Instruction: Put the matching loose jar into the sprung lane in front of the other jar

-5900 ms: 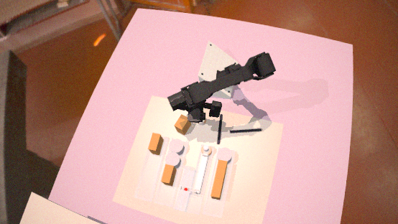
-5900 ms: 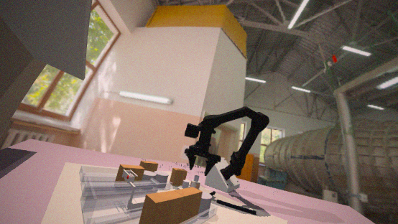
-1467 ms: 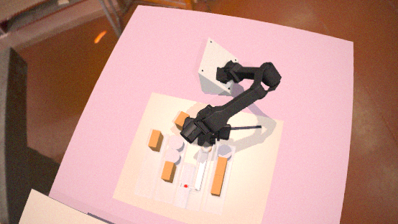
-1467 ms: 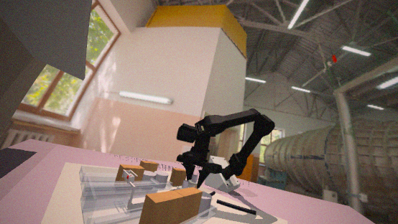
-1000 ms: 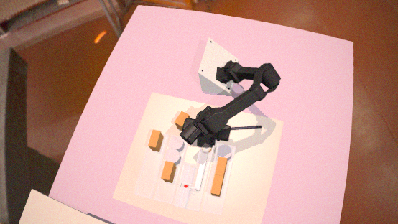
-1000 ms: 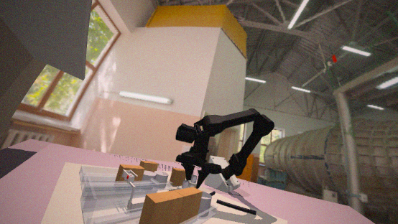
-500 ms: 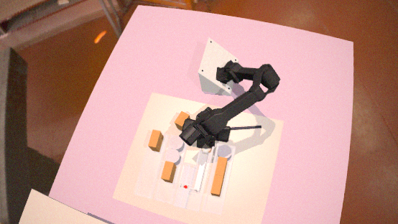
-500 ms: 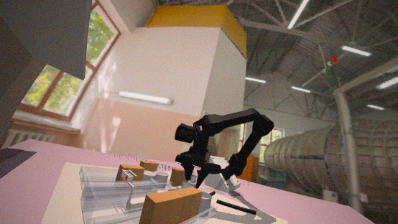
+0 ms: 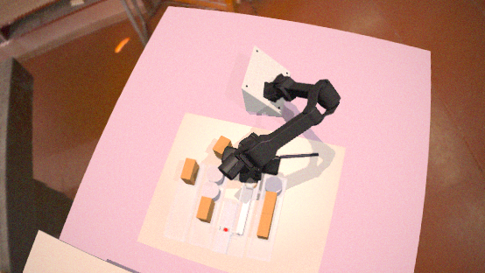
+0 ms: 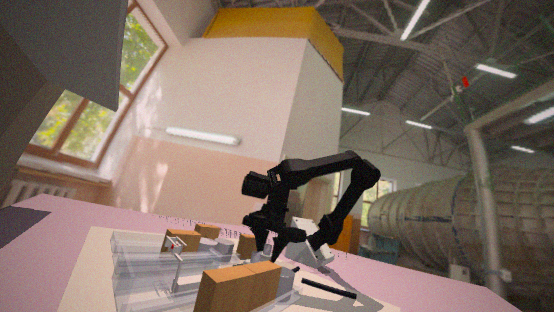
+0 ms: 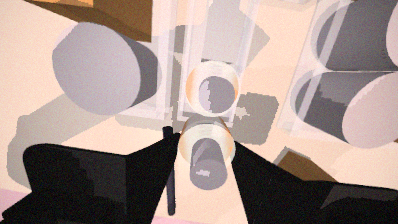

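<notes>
Now: the clear-walled sprung lane 19 cm ahead of my gripper tip, 4 cm to the right of it and 2 cm below it. Round my gripper tip: red mark: 23 cm ahead, 6 cm to the right, 3 cm above.
</notes>
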